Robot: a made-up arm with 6 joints.
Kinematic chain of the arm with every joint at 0, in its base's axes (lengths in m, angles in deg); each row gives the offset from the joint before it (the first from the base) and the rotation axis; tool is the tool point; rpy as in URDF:
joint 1: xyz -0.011 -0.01 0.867 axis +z
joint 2: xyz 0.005 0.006 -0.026 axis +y
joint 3: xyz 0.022 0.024 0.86 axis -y
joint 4: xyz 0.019 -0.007 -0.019 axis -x
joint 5: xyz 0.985 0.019 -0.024 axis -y
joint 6: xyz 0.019 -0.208 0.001 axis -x
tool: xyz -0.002 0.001 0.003 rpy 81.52 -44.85 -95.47
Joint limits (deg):
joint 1: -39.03..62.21
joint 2: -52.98..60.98
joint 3: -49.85..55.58
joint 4: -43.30..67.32
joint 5: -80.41..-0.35
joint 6: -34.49..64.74
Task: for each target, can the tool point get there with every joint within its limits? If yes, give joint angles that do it. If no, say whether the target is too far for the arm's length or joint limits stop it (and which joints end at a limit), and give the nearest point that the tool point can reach.
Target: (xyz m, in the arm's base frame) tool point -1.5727 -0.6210 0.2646
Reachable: no: joint limits stop it (at a limit: joint 1, joint 2, joint 3, joint 6) | nearest point 0.1233 -0.2868 0.3350 | short by 1.730 m
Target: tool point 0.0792 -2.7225 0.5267
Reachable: no: too far | nearest point 1.1210 -1.1476 0.6553 | short by 1.893 m
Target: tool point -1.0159 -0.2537 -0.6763
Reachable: no: joint limits stop it (at a limit: joint 1, joint 2, joint 3, joint 6) | nearest point 0.1249 -0.2912 0.3307 | short by 1.522 m
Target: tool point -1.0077 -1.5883 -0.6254
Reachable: no: too far | nearest point 0.2552 -0.4434 0.2593 | short by 1.921 m
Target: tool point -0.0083 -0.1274 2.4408
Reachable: yes | joints -27.87 -34.99 17.18 57.77 -32.08 -10.31
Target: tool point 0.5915 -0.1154 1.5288
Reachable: yes | joints 4.69 -31.89 -30.24 -11.16 -26.01 36.38
